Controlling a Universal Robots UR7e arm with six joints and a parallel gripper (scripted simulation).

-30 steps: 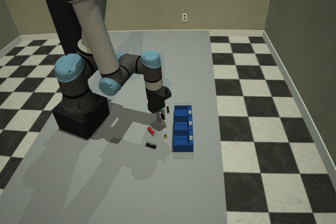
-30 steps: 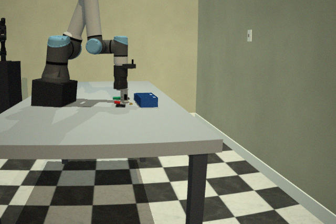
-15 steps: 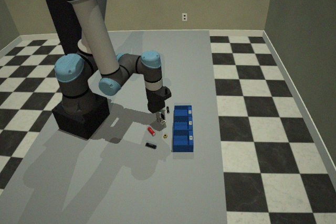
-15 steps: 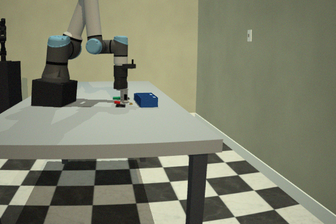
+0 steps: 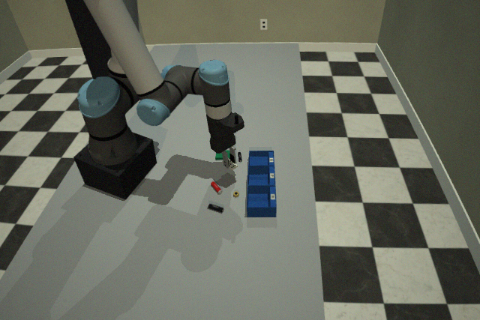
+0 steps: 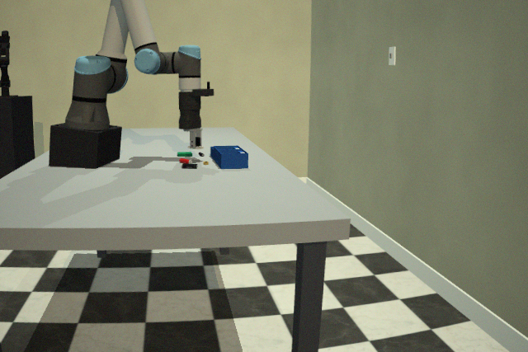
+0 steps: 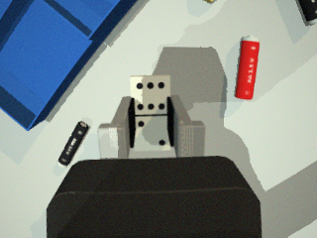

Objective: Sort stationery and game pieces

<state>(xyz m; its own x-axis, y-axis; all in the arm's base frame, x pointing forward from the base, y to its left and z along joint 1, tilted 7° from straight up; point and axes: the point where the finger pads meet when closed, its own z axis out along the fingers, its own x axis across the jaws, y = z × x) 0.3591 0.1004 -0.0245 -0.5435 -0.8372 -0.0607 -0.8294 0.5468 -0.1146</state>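
My hand is 110 mm short of the blue bin row, 30 mm above it and 20 mm to the left of it. Round my hand: black cylinder: 80 mm to the left, 50 mm below, 10 mm ahead; then white domino: 10 mm below; then red cylinder: 80 mm to the right, 50 mm below, 20 mm behind.
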